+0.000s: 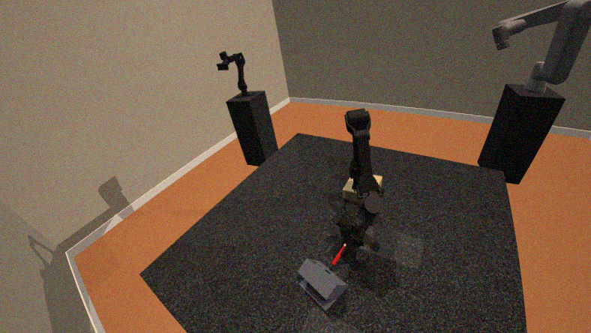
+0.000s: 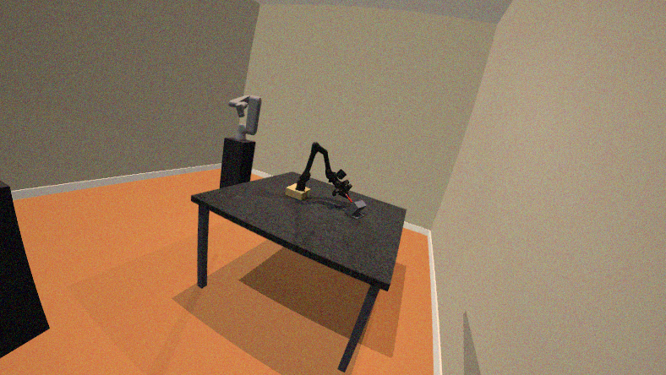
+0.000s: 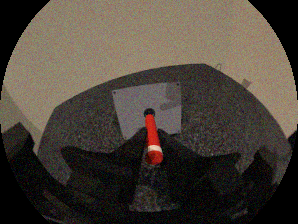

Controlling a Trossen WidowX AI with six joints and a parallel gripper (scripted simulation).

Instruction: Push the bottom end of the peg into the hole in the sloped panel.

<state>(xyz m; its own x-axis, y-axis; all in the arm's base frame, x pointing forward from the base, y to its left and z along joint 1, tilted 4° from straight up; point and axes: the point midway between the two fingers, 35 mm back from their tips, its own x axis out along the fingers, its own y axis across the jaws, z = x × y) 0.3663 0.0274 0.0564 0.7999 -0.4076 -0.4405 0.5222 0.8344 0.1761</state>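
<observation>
My gripper tip is 8 cm short of the grey sloped panel, 5 cm above it and 4 cm to the left of it. From my gripper tip the other things lie so: red peg (1 cm to the left, 1 cm behind, 1 cm above).
</observation>
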